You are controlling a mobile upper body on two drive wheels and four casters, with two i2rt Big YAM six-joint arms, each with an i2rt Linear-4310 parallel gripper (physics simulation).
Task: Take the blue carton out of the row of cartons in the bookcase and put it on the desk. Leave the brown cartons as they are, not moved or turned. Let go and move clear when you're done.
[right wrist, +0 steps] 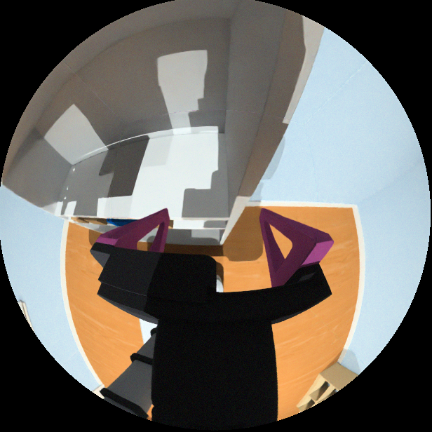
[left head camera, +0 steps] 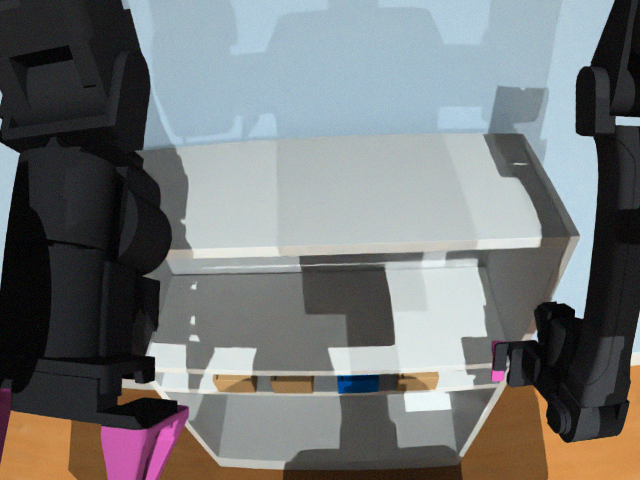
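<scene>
The blue carton (left head camera: 357, 383) (right wrist: 119, 222) stands in a row on a shelf of the grey bookcase (left head camera: 361, 191) (right wrist: 265, 165), seen from above. Brown cartons (left head camera: 235, 383) (left head camera: 292, 383) (left head camera: 417, 381) stand in the same row, two to its left and one to its right in the head view; gaps show between them. My left gripper (left head camera: 59, 449) is open, at the bottom left of the head view, left of the bookcase. My right gripper (right wrist: 214, 213) is open and empty by the bookcase's right side; a pink finger shows in the head view. The desk does not show in either view.
The bookcase's upper board and side panels enclose the shelves. A blue wall (left head camera: 361, 93) (right wrist: 330, 150) rises behind the bookcase. Orange wooden floor (left head camera: 584, 454) (right wrist: 310, 320) lies below. A light wooden object with openings (right wrist: 337, 375) stands at the lower right of the right wrist view.
</scene>
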